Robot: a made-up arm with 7 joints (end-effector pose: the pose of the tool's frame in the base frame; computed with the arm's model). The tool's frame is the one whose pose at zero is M.
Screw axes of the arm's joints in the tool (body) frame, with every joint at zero. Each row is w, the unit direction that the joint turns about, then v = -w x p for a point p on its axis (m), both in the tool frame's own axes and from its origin. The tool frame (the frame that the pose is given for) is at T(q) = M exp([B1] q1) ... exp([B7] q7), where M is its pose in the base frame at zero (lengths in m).
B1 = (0, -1, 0, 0.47, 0, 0.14)
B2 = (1, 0, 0, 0, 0.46, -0.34)
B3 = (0, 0, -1, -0.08, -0.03, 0)
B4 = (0, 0, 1, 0.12, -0.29, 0)
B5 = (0, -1, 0, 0.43, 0, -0.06)
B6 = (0, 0, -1, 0.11, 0.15, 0)
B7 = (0, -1, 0, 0.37, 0, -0.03)
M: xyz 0.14 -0.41 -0.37 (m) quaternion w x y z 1 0 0 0
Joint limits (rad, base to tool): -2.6..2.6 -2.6..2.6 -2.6..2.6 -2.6..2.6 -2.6..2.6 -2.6..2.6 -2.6..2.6
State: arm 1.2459 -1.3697 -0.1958 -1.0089 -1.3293 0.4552 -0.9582
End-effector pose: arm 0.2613 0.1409 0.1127 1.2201 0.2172 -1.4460
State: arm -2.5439 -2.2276 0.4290 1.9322 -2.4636 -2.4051 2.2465
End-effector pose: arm -0.2951 0.1267 -0.5327 -1.7754 1.9162 0.7224
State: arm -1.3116 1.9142 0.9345 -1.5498 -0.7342 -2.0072 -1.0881
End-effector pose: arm 0.2923 0.1524 0.0847 2.6132 0.8841 -1.2394
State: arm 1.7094 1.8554 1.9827 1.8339 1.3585 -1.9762 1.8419
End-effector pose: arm 0.5571 0.2200 -0.0731 -0.1269 1.2215 -0.2588
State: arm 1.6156 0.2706 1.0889 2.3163 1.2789 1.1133 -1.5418
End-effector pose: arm 0.2438 -0.6542 0.0939 -0.0424 -0.5836 1.4475
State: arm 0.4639 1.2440 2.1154 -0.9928 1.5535 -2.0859 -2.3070
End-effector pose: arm 0.3068 -0.1918 0.3705 0.1531 -2.8950 -0.2293
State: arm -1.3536 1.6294 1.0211 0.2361 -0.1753 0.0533 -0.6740
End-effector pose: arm -0.2074 0.2472 0.2146 1.7729 2.1596 -1.3463
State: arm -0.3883 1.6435 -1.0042 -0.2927 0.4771 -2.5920 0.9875
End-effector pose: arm 0.1329 0.2882 -0.2355 -0.5990 2.2743 -1.5751
